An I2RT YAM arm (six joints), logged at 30 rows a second.
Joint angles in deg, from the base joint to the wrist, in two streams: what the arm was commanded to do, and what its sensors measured. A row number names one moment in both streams.
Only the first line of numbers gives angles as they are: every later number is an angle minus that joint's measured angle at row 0.
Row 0, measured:
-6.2, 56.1, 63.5, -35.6, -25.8, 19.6
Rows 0 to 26, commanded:
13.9, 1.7, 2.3, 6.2, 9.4, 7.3
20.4, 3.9, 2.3, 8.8, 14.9, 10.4
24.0, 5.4, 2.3, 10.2, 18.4, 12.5
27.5, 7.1, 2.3, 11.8, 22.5, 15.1
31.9, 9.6, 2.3, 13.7, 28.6, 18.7
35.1, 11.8, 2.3, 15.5, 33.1, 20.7
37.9, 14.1, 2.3, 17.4, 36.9, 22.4
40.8, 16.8, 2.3, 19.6, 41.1, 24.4
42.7, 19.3, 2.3, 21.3, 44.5, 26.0
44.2, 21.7, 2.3, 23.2, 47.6, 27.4
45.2, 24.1, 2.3, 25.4, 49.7, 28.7
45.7, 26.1, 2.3, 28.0, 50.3, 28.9
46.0, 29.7, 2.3, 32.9, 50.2, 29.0
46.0, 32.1, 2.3, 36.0, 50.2, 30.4
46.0, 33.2, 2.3, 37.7, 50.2, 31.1
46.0, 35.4, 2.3, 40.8, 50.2, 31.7
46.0, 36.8, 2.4, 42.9, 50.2, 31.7
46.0, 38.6, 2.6, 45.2, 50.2, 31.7
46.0, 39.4, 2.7, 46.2, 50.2, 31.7
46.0, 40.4, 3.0, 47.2, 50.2, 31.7
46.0, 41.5, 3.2, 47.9, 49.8, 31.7
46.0, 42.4, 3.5, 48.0, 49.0, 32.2
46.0, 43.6, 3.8, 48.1, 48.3, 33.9
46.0, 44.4, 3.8, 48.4, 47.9, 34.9
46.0, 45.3, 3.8, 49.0, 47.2, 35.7
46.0, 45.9, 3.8, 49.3, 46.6, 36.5
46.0, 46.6, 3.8, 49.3, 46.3, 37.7
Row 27, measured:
46.0, 45.7, 1.1, 47.7, 47.3, 34.3
